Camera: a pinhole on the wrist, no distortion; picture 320 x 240 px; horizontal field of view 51.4 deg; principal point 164.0 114.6 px. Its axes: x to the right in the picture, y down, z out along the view. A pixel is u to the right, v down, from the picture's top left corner.
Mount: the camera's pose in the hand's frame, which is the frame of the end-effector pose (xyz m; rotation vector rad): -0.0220 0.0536 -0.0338 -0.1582 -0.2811 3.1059
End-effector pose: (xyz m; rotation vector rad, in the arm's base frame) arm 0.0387 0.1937 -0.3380 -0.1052 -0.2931 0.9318
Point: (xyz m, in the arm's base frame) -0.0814 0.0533 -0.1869
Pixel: 306.2 166.0
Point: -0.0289 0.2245 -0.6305
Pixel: behind the camera
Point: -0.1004 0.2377 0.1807
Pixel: 79.0 71.0
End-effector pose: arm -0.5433 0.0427 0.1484 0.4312 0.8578 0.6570
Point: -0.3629 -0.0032 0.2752
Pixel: 120.2 149.7
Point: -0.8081 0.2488 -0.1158
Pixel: behind the camera
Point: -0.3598 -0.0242 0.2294
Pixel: 102.5 214.2
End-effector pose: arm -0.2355 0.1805 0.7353 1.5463 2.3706 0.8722
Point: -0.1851 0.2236 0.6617
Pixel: 65.3 160.6
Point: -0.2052 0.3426 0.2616
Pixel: 80.5 214.4
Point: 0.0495 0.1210 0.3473
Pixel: 283.0 105.1
